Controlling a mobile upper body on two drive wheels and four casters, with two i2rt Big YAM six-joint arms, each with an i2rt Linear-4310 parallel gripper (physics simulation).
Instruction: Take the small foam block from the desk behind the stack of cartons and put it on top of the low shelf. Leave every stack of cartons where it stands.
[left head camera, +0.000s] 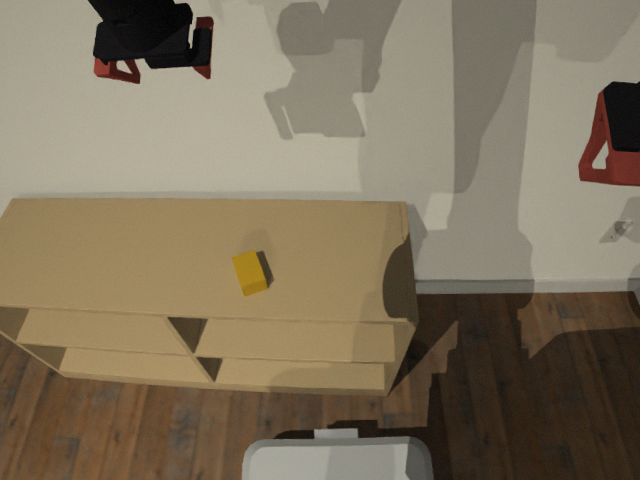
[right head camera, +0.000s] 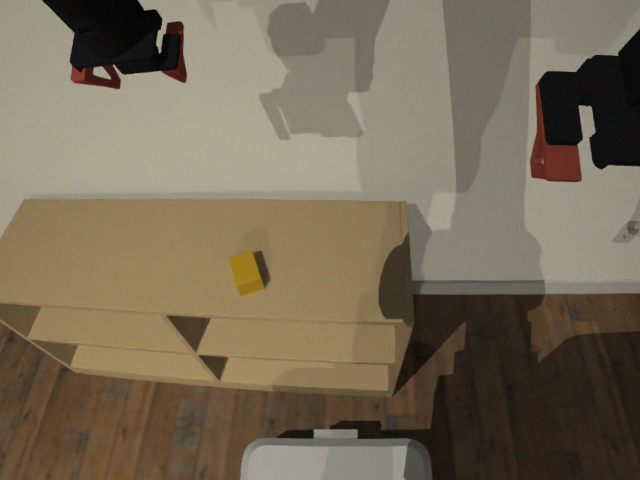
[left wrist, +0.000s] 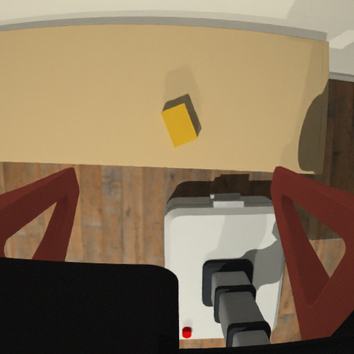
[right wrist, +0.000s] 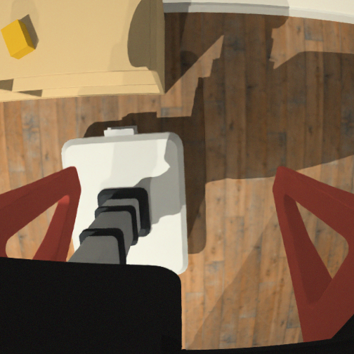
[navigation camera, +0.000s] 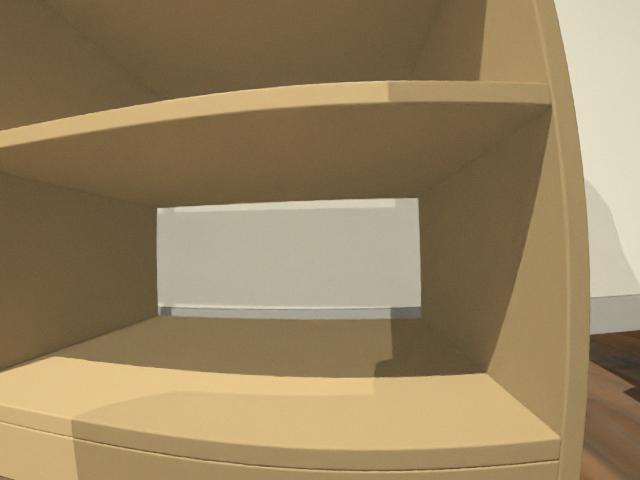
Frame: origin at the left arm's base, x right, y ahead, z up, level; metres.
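Seen in the pictures: left gripper, fingertip midpoint: (left head camera: 173, 77) (right head camera: 151, 81); right gripper, fingertip midpoint: (left head camera: 633, 175) (right head camera: 592, 170).
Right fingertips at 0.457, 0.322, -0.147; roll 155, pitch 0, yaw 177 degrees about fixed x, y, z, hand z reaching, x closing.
A point is followed by its place in that frame, as x, y, z.
The yellow foam block (left head camera: 249, 273) {0.024, 0.618, -0.755} (right head camera: 246, 273) {0.026, 0.618, -0.755} (left wrist: 180, 126) (right wrist: 18, 40) rests on the top board of the low wooden shelf (left head camera: 129, 248) {-0.321, 0.730, -0.800} (right head camera: 129, 248) {-0.330, 0.730, -0.800} (left wrist: 75, 90) (right wrist: 90, 40) (navigation camera: 568, 258) {0.398, 0.507, -1.198}, set at a slant, with no finger touching it. My left gripper (left head camera: 168, 75) {0.005, 0.588, -0.216} (right head camera: 146, 81) {0.005, 0.588, -0.216} (left wrist: 174, 177) is open and empty, well apart from the block. My right gripper (right wrist: 176, 177) is open and empty, off to the right of the shelf; it is partly cut off in both head views. The desk and the carton stacks do not show in these views.
My white base (left head camera: 336, 462) {0.223, 0.255, -1.150} (right head camera: 336, 462) {0.229, 0.256, -1.150} (left wrist: 220, 230) (right wrist: 125, 160) stands in front of the shelf's right half, a small gap from it. A pale wall (left head camera: 232, 155) {-0.041, 0.947, -0.679} (right head camera: 232, 155) {-0.040, 0.947, -0.676} runs behind the shelf. Wooden floor (left head camera: 129, 418) {-0.502, 0.425, -1.410} (right wrist: 250, 125) lies in front and to the right.
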